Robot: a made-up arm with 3 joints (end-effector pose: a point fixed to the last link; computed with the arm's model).
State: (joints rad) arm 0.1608 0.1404 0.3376
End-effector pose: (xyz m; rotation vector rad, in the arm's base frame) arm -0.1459 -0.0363 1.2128 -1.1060 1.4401 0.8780
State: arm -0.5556 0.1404 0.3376
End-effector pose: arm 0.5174 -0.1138 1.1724 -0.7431 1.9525 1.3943
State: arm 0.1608 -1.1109 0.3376
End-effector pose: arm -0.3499 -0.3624 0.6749 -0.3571 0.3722 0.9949
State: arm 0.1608 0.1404 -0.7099
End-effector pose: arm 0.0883 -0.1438 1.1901 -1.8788 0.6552 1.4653
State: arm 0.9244 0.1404 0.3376
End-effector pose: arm -0.6961 0.0203 0.7660 -1.3235 0.8395 0.3287
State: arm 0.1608 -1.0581 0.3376
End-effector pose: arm -0.3478 -0.3628 0.7046 -0.3891 0.4170 0.9958
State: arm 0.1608 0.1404 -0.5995
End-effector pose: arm 0.0598 -0.1448 1.1909 -1.8068 0.7561 1.4109
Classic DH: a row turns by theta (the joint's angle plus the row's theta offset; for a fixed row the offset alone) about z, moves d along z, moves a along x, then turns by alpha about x. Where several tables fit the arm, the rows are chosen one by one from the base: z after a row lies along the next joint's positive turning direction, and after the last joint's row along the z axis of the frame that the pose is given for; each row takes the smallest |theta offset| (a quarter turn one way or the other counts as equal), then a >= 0, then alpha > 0; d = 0 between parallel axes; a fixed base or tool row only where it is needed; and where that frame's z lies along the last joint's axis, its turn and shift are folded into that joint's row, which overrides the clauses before.
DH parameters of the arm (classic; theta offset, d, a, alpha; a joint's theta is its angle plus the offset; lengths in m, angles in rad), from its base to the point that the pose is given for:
base (fixed): -0.1154 0.2996 0.1392 1.5548
joint 1: 1.3316 -0.0229 0.361 -1.9166
joint 2: 1.2776 0.1894 0.1065 -1.5477
joint 3: 1.0957 -0.4877 -0.1525 1.2867
tool (fixed): 1.4442 -0.2176 0 0

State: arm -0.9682 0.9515 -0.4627
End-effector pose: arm 0.9799 0.1602 0.6236 0.8311 -1.2931 -2.2421
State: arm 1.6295 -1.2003 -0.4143
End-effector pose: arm -0.2219 -0.4443 0.0659 -1.5698 -1.3825 0.0791
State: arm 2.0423 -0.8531 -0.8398
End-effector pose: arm -0.3559 -0.4428 0.0035 -2.1342 -1.4960 -0.6737
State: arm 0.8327 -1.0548 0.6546
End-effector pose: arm -0.5714 -0.3114 0.3513 -0.5011 0.0414 0.8710
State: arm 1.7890 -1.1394 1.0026
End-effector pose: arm -0.3524 -0.3234 -0.2603 -0.7136 -0.6402 0.8086
